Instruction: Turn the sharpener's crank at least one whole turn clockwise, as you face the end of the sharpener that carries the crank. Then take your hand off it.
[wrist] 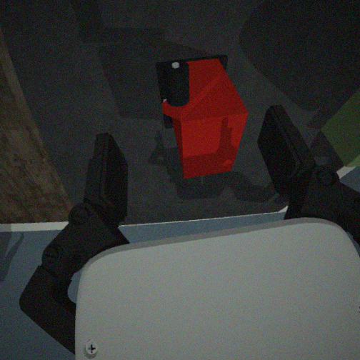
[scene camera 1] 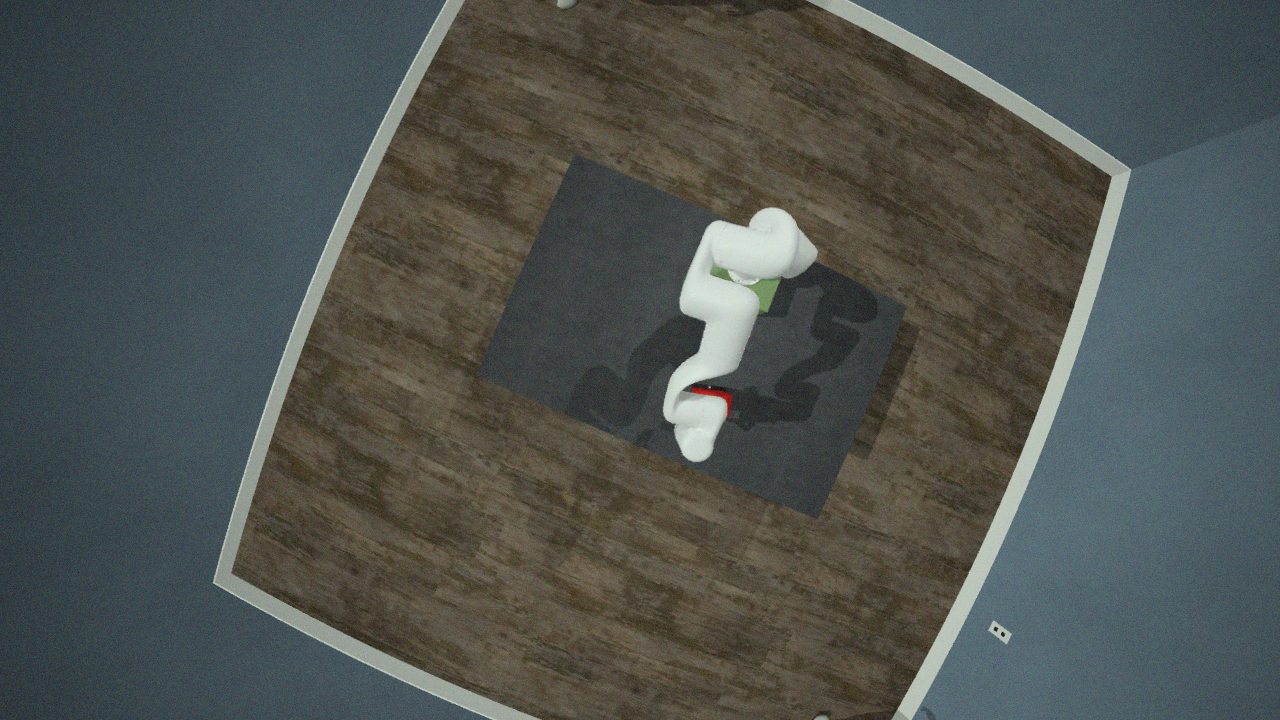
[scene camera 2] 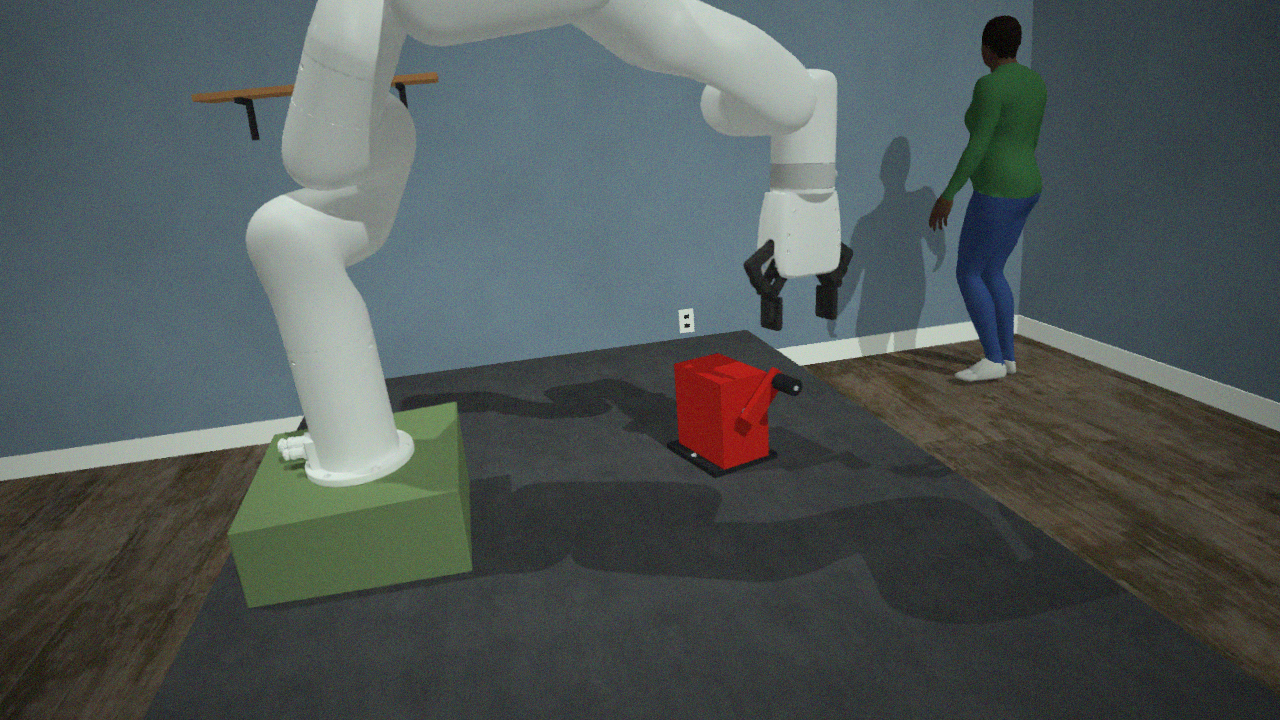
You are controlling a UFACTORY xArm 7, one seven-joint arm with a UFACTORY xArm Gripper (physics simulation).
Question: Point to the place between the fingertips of my gripper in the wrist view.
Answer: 189,135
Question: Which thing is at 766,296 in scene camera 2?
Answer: My gripper.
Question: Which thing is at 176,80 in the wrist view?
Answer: A black crank handle.
